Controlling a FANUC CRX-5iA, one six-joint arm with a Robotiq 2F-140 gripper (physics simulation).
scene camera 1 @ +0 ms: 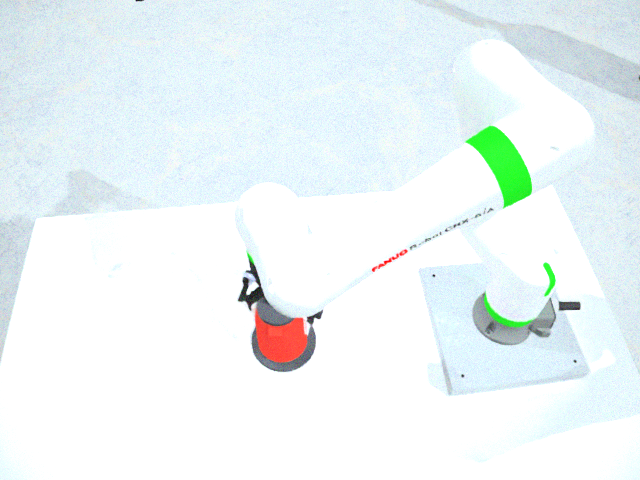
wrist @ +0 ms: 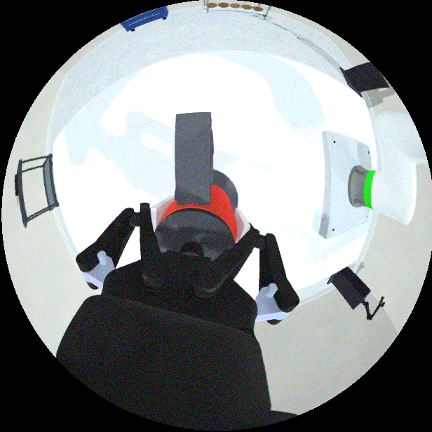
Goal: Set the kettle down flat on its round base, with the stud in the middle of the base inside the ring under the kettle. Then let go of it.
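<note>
The red kettle [scene camera 1: 281, 343] [wrist: 223, 205] has a dark lid [wrist: 195, 225] and a broad dark handle [wrist: 194, 155]. It looks upright over its dark round base [scene camera 1: 283, 366] [wrist: 229, 186]. In scene camera 1 the base rim shows around the left, front and right of the kettle's bottom. The kettle is low over the base; whether it rests flat on it I cannot tell. The stud and the ring are hidden under the kettle. My gripper [scene camera 1: 282, 319] [wrist: 203, 210] is shut on the kettle's body, with one pale fingertip on each side.
The robot's grey mounting plate [scene camera 1: 444, 351] [wrist: 330, 185] lies on the white table [scene camera 1: 129, 403] to the right. My arm hangs over the table from there. In the wrist view a dark-framed stand [wrist: 22, 195] and a blue object [wrist: 146, 19] show beyond the table.
</note>
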